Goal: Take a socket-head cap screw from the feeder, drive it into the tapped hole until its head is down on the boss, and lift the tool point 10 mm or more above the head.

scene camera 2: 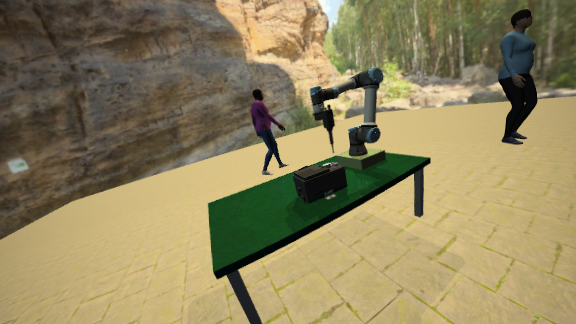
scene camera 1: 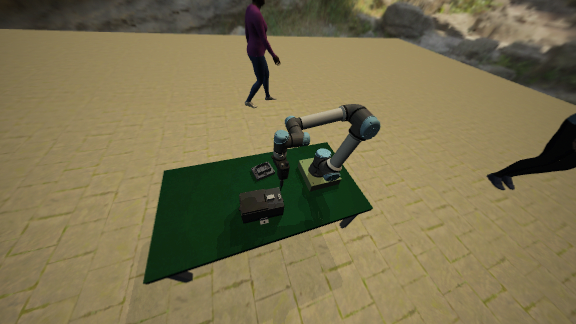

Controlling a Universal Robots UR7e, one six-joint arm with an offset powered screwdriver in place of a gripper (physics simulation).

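Observation:
The screw feeder, a black box (scene camera 1: 255, 206) (scene camera 2: 320, 185), stands on the table with a small light metal part on its top right. A small dark grey open housing (scene camera 1: 262, 170) lies behind it in scene camera 1. It does not show in scene camera 2, and its boss and tapped hole are too small to make out. My screwdriver (scene camera 1: 281, 186) (scene camera 2: 333, 150) points down. In scene camera 1 its tip shows near the feeder's back right corner; in scene camera 2 it shows above and behind the feeder's right end. Whether a screw is on the tip cannot be told.
The arm's base stands on a pale block (scene camera 1: 312, 182) (scene camera 2: 367, 160) at the right of the green table (scene camera 1: 190, 220) (scene camera 2: 245, 225). A person in purple (scene camera 1: 257, 35) (scene camera 2: 262, 120) is on the floor behind the table; another person (scene camera 1: 550, 155) (scene camera 2: 519, 65) is farther right.

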